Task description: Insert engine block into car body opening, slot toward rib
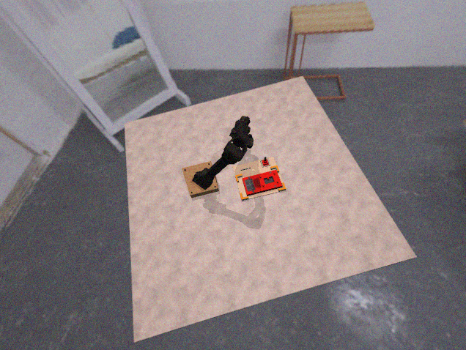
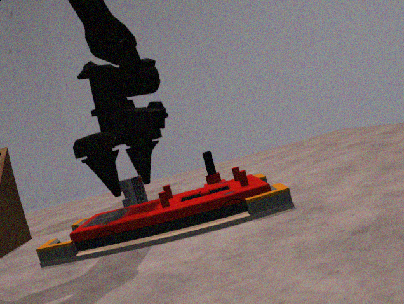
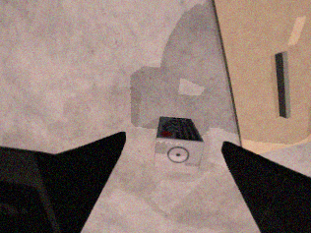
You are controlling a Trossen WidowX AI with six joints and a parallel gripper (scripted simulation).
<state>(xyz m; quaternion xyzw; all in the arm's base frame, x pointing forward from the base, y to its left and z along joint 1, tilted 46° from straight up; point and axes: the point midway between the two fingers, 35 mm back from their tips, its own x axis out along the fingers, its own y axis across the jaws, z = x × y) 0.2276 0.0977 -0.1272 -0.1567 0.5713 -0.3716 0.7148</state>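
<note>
Now: gripper tip 1 cm to the left of the grey engine block and 1 cm past it.
</note>
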